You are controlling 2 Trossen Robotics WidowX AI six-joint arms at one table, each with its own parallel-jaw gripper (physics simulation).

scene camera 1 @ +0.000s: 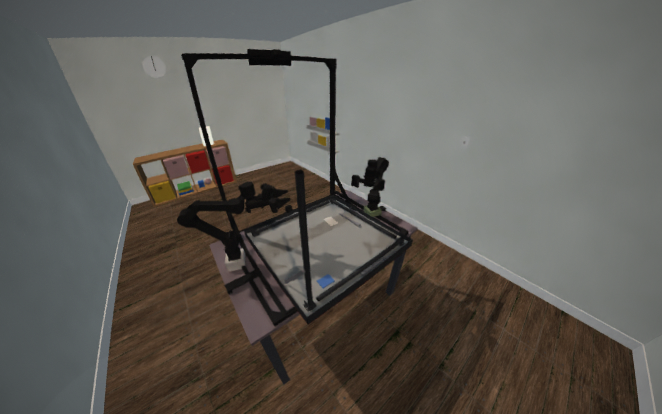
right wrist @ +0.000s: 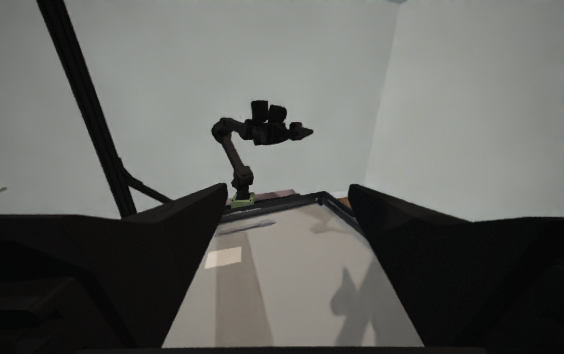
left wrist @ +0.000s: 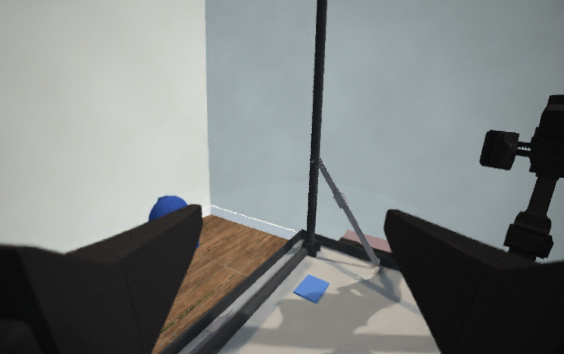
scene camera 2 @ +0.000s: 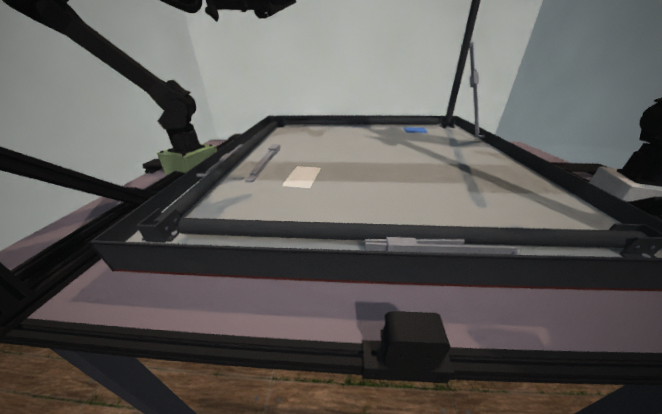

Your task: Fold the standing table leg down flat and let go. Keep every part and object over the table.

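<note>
The black table leg stands upright on a corner of the upturned table, at the front in scene camera 1 and the far right in scene camera 2. A grey brace slants between the leg and the side rim. My left gripper is open and empty, high above the table's right side in scene camera 1; the leg shows between its fingers, farther off. My right gripper is open and empty, above the left rear area, apart from the leg.
A folded leg lies along the near rim in scene camera 2. A blue patch and a pale patch lie on the panel. A tall black frame rises at the back.
</note>
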